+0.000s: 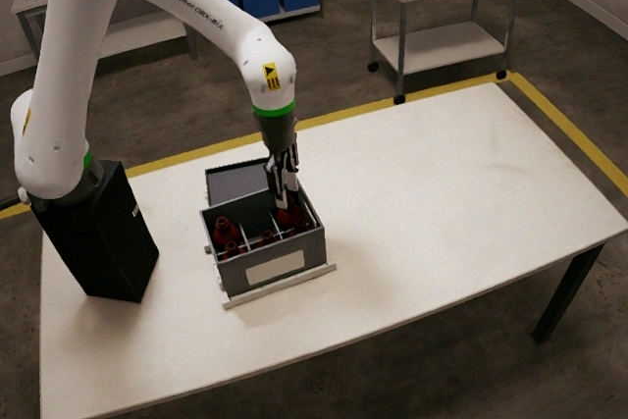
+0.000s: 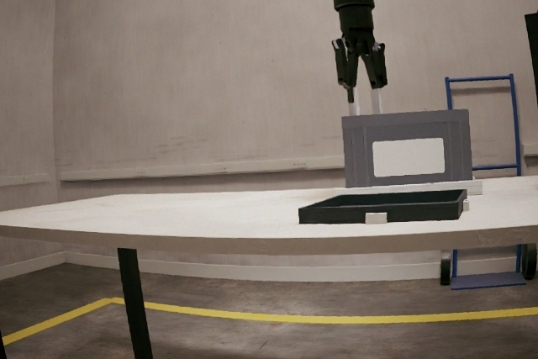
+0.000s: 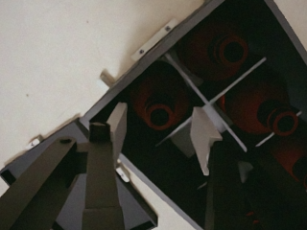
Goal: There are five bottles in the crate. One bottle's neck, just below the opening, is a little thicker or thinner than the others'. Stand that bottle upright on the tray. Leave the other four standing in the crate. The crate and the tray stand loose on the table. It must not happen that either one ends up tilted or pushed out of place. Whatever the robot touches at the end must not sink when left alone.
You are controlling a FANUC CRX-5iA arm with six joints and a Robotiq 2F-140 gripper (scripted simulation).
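The crate is 90 mm behind my hand, 30 mm to the right of it and 120 mm below it. From my hand the other things lie so: dark tray 30 mm behind, 250 mm to the left, 190 mm below; then bottle 180 mm behind, 30 mm to the left, 110 mm below.
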